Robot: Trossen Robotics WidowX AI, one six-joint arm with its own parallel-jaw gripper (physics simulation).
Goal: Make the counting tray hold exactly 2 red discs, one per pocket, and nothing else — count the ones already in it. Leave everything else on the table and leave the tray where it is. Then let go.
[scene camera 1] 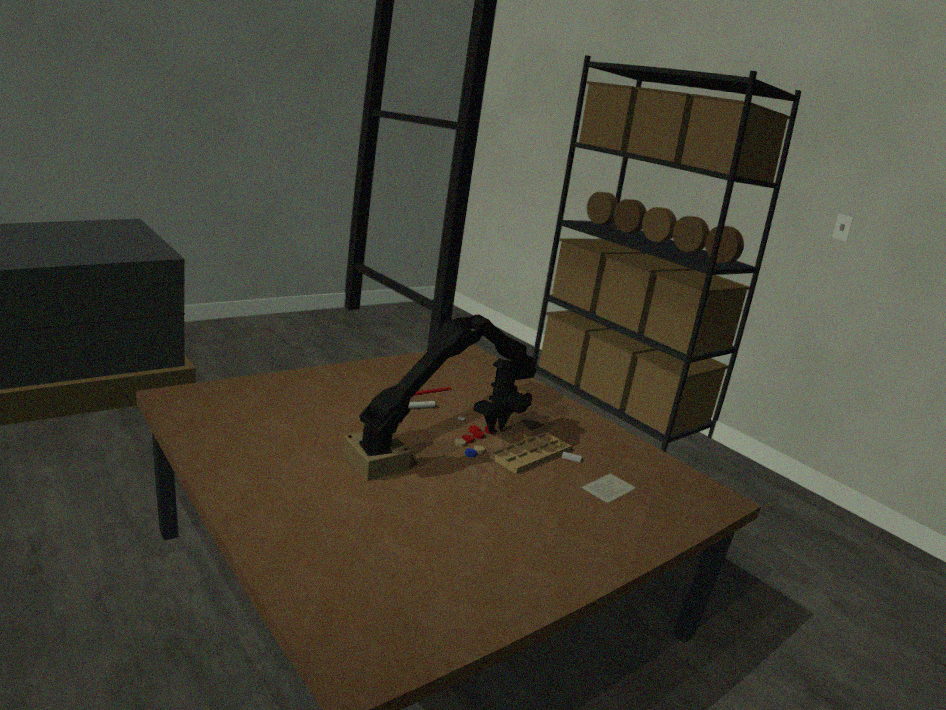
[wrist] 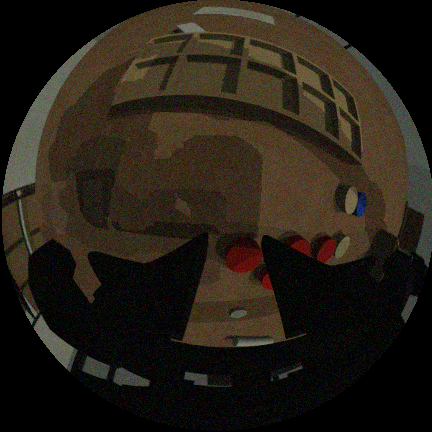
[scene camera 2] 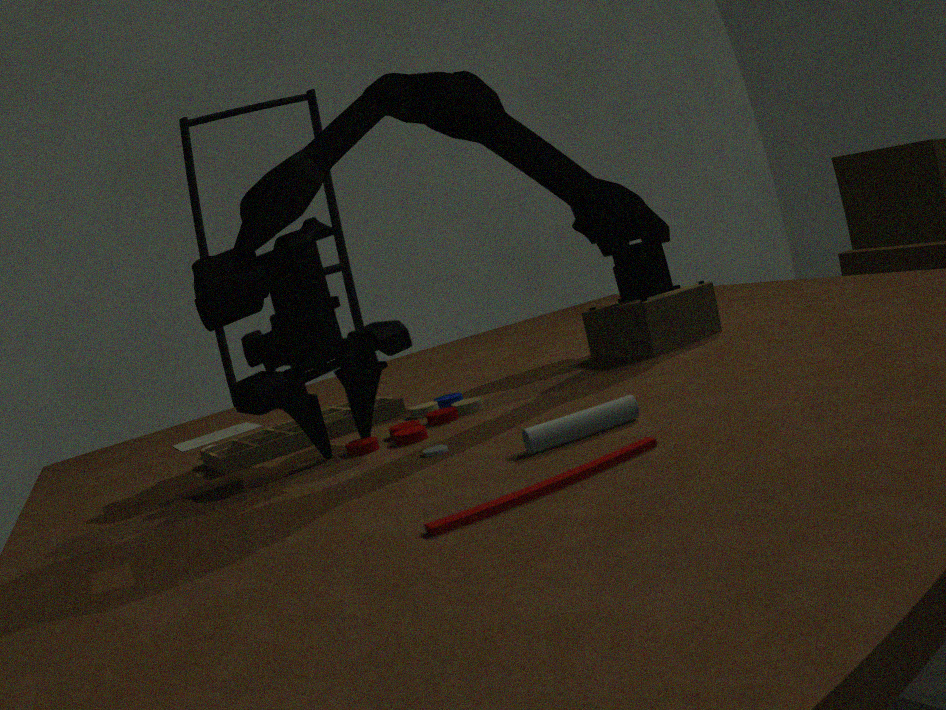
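Observation:
My gripper [scene camera 1: 496,429] [scene camera 2: 346,447] [wrist: 234,238] is part open, pointing down, fingertips low near the table. A red disc [scene camera 2: 362,446] [wrist: 243,255] lies flat at the gap between the fingertips, not gripped. More red discs lie close by: one [scene camera 2: 408,434] [wrist: 267,280] is partly hidden by a finger in the wrist view, another [wrist: 300,245] is also partly covered, and another [scene camera 2: 442,416] [wrist: 326,249] touches or nearly touches a cream disc [wrist: 342,246]. The wooden counting tray [scene camera 1: 519,467] [scene camera 2: 229,460] [wrist: 200,104] has two rows of pockets; no disc shows in them, though shadow darkens them.
A blue disc [scene camera 1: 470,453] [scene camera 2: 449,398] [wrist: 361,204] lies by another cream disc [wrist: 351,200]. A small grey piece [scene camera 2: 434,451] [wrist: 238,313], a white cylinder [scene camera 1: 422,405] [scene camera 2: 580,424] and a red rod [scene camera 2: 538,489] lie nearby. A white block [scene camera 1: 571,457] and a card [scene camera 1: 609,487] lie beyond the tray.

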